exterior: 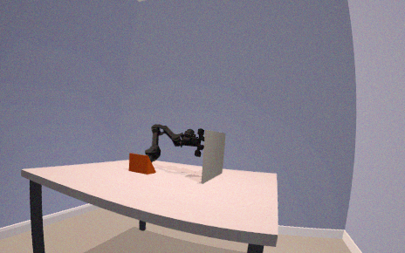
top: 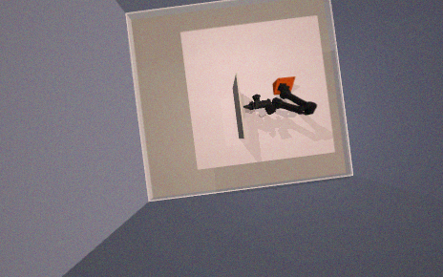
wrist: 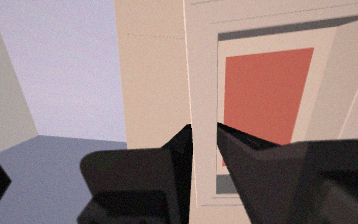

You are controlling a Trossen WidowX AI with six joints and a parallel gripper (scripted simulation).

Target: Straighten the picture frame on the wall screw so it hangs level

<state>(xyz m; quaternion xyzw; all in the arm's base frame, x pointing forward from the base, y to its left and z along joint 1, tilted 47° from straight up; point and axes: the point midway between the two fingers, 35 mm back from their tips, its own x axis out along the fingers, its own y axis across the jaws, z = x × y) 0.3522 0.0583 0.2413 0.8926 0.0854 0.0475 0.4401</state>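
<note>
My gripper tip is 10 mm short of the picture frame, 10 mm to the left of it and 50 mm above it. From my gripper tip the other things lie so: wall panel 20 mm ahead, 10 mm to the left, 70 mm below.
</note>
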